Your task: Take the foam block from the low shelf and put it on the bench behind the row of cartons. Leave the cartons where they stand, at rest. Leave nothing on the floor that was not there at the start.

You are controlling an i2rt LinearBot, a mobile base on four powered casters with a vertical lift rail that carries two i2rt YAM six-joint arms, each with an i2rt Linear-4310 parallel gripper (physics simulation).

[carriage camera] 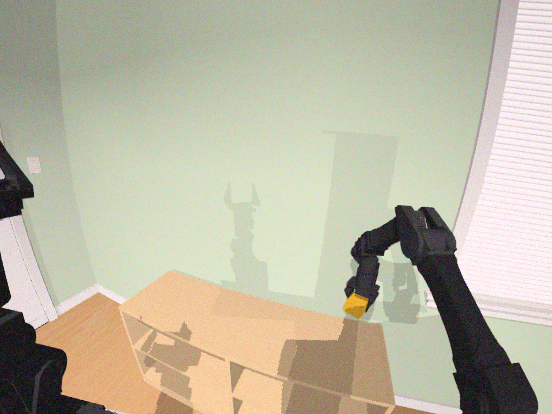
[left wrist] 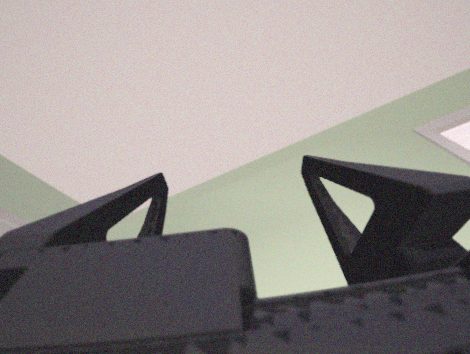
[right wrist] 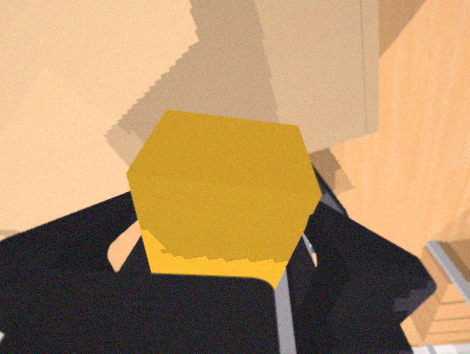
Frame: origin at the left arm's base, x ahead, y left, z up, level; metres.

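Seen in the pictures: left gripper, fingertip midpoint: (left wrist: 234, 172); right gripper, fingertip midpoint: (right wrist: 225, 183).
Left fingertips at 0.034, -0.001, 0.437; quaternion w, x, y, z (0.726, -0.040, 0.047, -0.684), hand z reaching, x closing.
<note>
A point is followed by its place in that frame, as x, y, z.
The yellow foam block (carriage camera: 356, 306) {0.420, -0.620, -0.075} (right wrist: 225, 200) {0.484, -0.671, -0.074} is held between the fingers of my right gripper (carriage camera: 361, 298) {0.460, -0.648, -0.119} (right wrist: 225, 183) {0.460, -0.648, -0.119}, which is shut on it and points down. In the carriage camera it shows over the back right edge of a low wooden shelf unit (carriage camera: 225, 312) {0.641, -0.126, -0.349} (right wrist: 55, 115) {0.577, -0.389, -0.349}; the right wrist view shows a gap between block and wood. The block hides the right fingertips in the right wrist view. My left gripper (left wrist: 234, 172) {0.034, -0.001, 0.437} is open and empty, pointing up toward the wall and ceiling. The cartons and the bench behind them cannot be made out in these views.
A green wall (carriage camera: 200, 125) {0.898, 0.047, 0.490} stands behind the shelf unit, with a window blind (carriage camera: 525, 150) {0.506, -1.205, 0.492} at the right. Wooden floor (carriage camera: 95, 355) {0.681, 0.833, -0.959} (right wrist: 425, 165) {-0.638, -0.993, -0.959} lies beside the unit. In the right wrist view, a grey bar (right wrist: 452, 272) {-1.386, -0.871, -0.734} shows at the lower right. A white door stands at the far left.
</note>
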